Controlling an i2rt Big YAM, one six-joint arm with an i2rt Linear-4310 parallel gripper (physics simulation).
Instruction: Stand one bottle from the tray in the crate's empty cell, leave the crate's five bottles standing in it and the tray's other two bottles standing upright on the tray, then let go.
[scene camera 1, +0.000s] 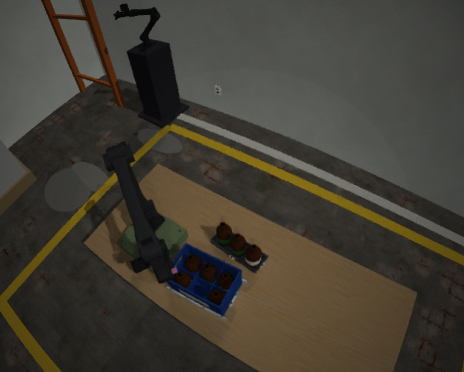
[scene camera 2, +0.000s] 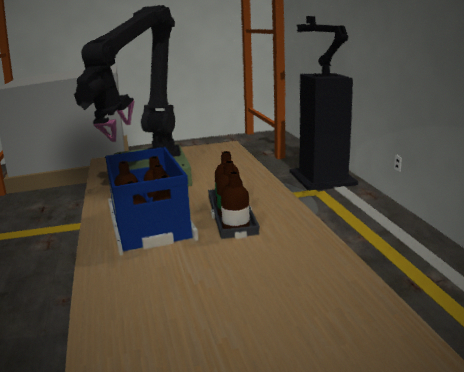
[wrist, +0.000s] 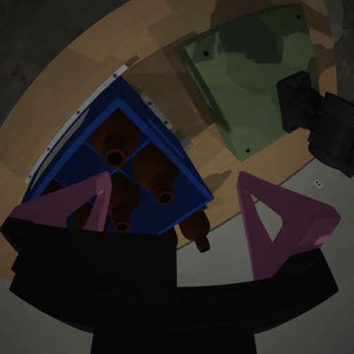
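Observation:
The blue crate holds five upright brown bottles. Its empty cell is the middle one of the row farther from the tray. The dark tray beside the crate bears three upright brown bottles in a row: one with a white label at the end away from the arm, a middle green-labelled one and another green-labelled one at the arm end. My gripper is open and empty, high above the crate's arm-side end. Its fingers partly hide the crate in the wrist view.
My green base plate sits on the wooden table close to the crate's arm-side end. White brackets line the crate's foot. A black pedestal with a small arm and an orange rack stand beyond the table.

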